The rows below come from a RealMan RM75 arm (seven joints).
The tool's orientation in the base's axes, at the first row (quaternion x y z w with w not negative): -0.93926 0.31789 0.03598 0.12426
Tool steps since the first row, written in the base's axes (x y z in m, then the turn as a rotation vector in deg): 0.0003 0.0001 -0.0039 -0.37 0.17 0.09; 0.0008 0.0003 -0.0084 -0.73 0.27 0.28; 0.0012 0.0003 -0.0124 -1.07 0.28 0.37; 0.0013 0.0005 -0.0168 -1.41 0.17 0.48; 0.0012 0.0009 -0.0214 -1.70 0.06 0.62; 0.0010 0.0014 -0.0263 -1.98 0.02 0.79; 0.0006 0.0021 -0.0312 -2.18 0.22 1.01; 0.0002 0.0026 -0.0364 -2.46 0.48 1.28
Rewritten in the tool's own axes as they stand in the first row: 0.0008 0.0006 0.0038 -0.41 0.07 -0.05; 0.0017 0.0011 0.0082 -0.78 0.18 -0.21; 0.0026 0.0017 0.0121 -1.07 0.36 -0.30; 0.0032 0.0024 0.0164 -1.29 0.62 -0.44; 0.0036 0.0031 0.0209 -1.48 0.85 -0.60; 0.0038 0.0039 0.0258 -1.70 1.02 -0.78; 0.0038 0.0046 0.0307 -2.01 0.94 -0.94; 0.0040 0.0055 0.0359 -2.43 0.85 -1.14
